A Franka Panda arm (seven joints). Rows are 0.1 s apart.
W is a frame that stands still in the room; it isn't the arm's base.
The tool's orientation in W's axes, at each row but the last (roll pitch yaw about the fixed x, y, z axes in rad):
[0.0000, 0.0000, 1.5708]
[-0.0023, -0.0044, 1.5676]
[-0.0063, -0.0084, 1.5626]
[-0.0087, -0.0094, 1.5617]
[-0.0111, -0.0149, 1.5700]
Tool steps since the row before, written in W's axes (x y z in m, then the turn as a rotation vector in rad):
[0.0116, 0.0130, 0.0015, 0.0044, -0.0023, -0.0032]
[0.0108, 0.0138, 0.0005, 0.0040, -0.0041, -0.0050]
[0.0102, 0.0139, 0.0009, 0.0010, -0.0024, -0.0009]
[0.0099, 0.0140, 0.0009, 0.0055, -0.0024, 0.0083]
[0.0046, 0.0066, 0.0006, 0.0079, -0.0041, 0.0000]
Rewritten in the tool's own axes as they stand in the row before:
[0.0130, -0.0116, 0.0015, -0.0023, -0.0044, -0.0032]
[0.0138, -0.0108, 0.0004, -0.0041, -0.0040, -0.0050]
[0.0140, -0.0101, 0.0007, -0.0024, -0.0010, -0.0009]
[0.0141, -0.0098, 0.0007, -0.0023, -0.0056, 0.0083]
[0.0066, -0.0046, 0.0005, -0.0041, -0.0079, 0.0000]

